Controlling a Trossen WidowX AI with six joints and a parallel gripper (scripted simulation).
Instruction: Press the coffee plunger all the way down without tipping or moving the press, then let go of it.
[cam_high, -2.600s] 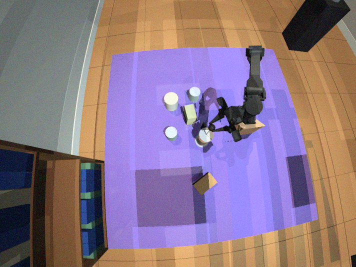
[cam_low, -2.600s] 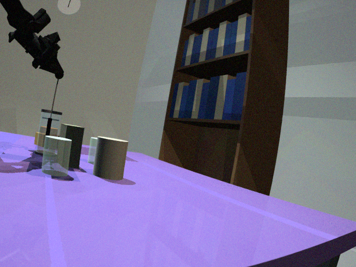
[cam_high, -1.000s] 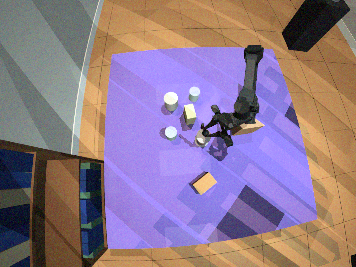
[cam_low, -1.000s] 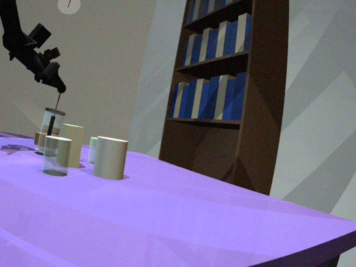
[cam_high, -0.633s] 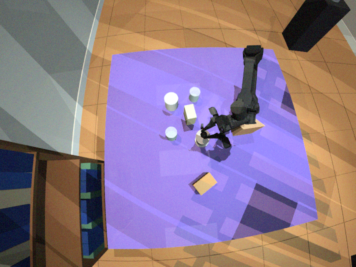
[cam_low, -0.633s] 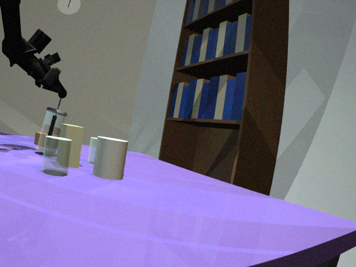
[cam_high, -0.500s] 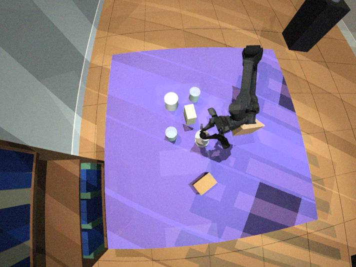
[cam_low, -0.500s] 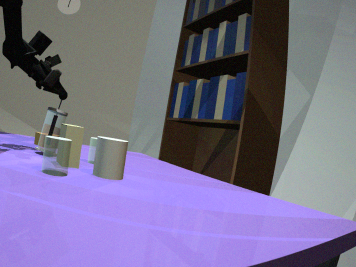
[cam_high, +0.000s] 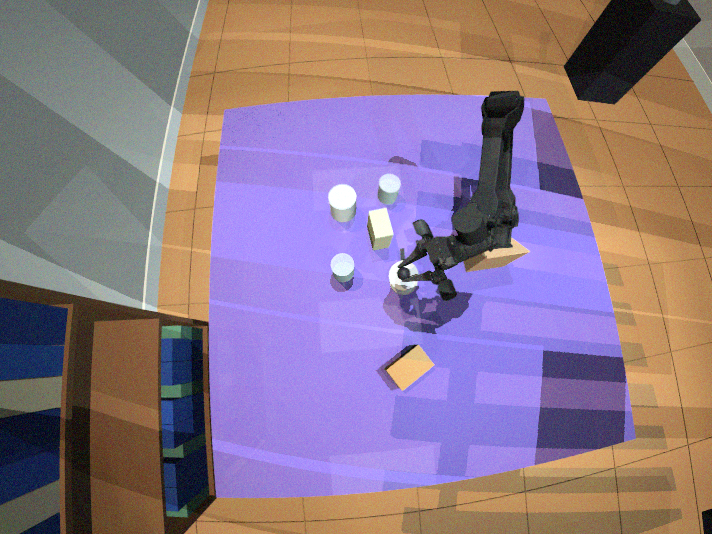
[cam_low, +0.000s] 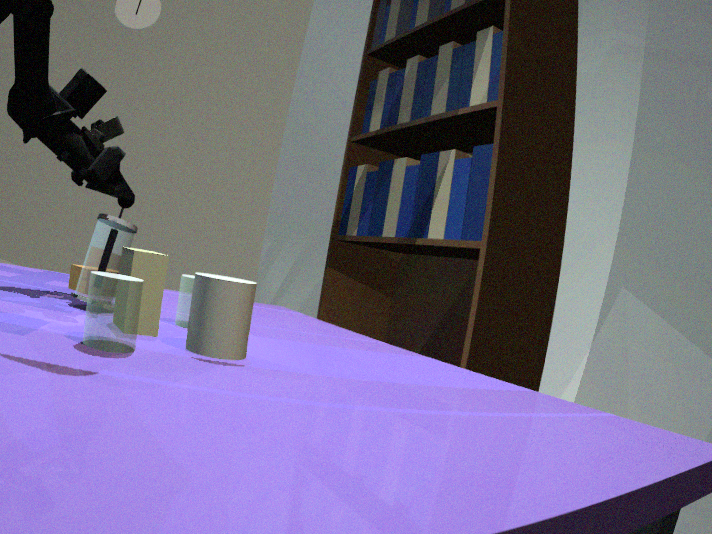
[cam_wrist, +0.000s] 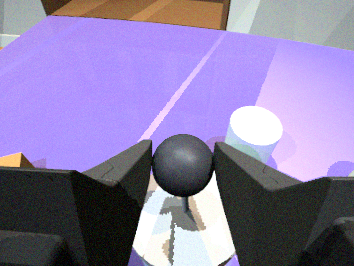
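My gripper tip is now 2 cm past the coffee press, 3 cm to the left of it and 9 cm above it. From my gripper tip the other things lie so: tan block: 3 cm behind, 22 cm to the left, 16 cm below.
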